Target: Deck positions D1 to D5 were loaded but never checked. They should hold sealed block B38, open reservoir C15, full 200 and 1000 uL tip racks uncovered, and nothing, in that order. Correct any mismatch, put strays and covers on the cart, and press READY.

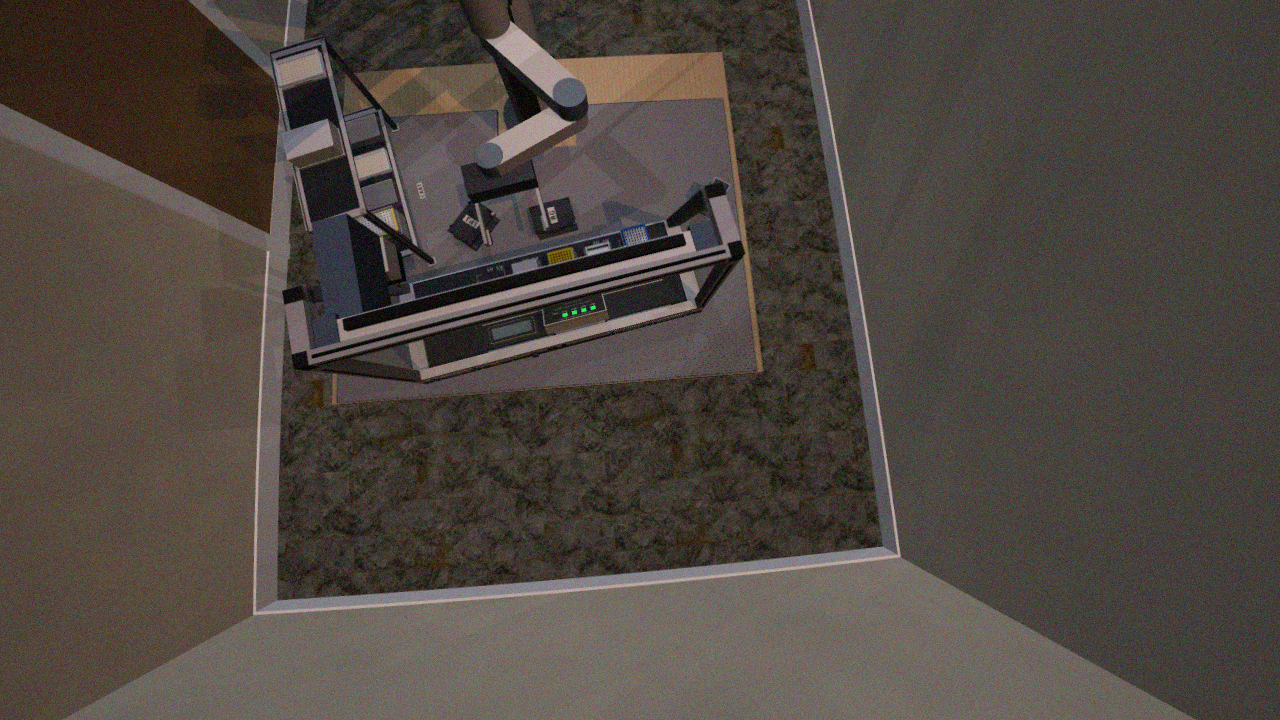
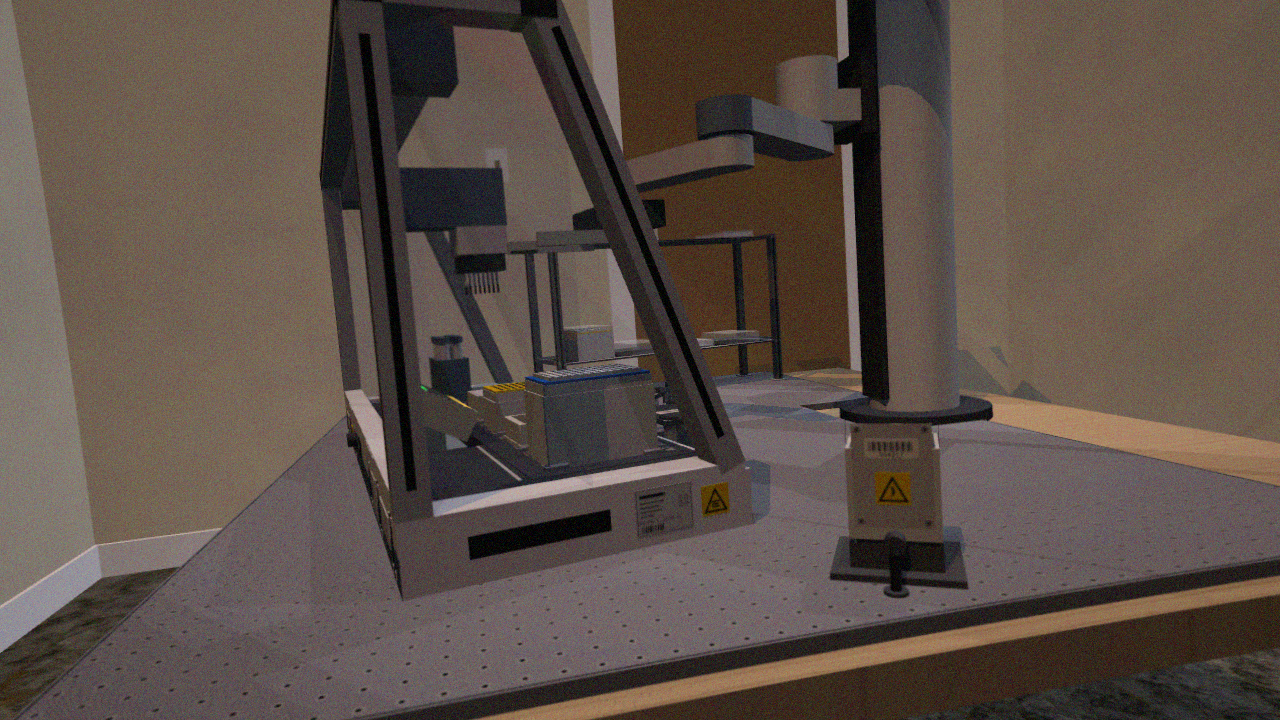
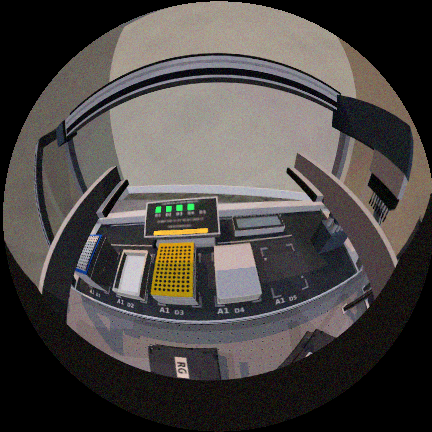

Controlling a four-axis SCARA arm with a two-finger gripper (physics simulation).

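Pixels of known places: gripper, fingertip midpoint: (image 1: 517, 237) (image 2: 521, 243) (image 3: 205, 160); arm's base, origin of the base link: (image 2: 913, 415).
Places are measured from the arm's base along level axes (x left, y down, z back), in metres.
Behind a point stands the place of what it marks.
Observation:
My gripper (image 1: 517, 234) {x 0.007, y -0.338, z -0.661 m} (image 2: 523, 241) {x 0.007, y -0.338, z -0.661 m} (image 3: 205, 160) {x 0.007, y -0.338, z -0.661 m} is open and empty, high above the table on the deck's cart side. D1 holds a tall blue-topped tip rack (image 1: 633, 234) {x 0.325, y -0.168, z -0.592 m} (image 2: 590, 416) (image 3: 87, 254) {x 0.312, y -0.168, z -0.620 m}. D2 holds a white open-topped reservoir (image 1: 597, 248) {x 0.204, y -0.092, z -0.597 m} (image 3: 132, 272) {x 0.214, y -0.086, z -0.650 m}. D3 holds a yellow tip rack (image 1: 561, 257) {x 0.087, y -0.130, z -0.637 m} (image 2: 503, 388) (image 3: 173, 270) {x 0.088, y -0.131, z -0.663 m}. D4 holds a plain pale-topped box (image 1: 523, 266) {x -0.041, y -0.112, z -0.651 m} (image 3: 237, 272) {x -0.034, y -0.112, z -0.684 m}. D5 is bare. The panel (image 1: 574, 313) (image 3: 182, 217) {x 0.108, y -0.136, z -0.807 m} shows four green squares for D1 to D4. The READY button cannot be made out.
The cart (image 1: 362, 76) {x -0.528, y -0.223, z -0.018 m} (image 2: 776, 304) {x -0.527, y -0.198, z -0.022 m} stands beside the deck with pale boxes on both shelves. A dark pad marked RG (image 1: 565, 214) {x 0.098, y -0.063, z -0.451 m} (image 3: 200, 360) {x 0.018, y -0.063, z -0.481 m} and another dark, turned pad (image 1: 469, 223) {x -0.237, y -0.062, z -0.459 m} lie on the table. A pipette head (image 2: 480, 261) (image 3: 385, 187) {x -0.314, y -0.341, z -0.702 m} hangs beyond D5. Frame posts and a top beam surround the deck.

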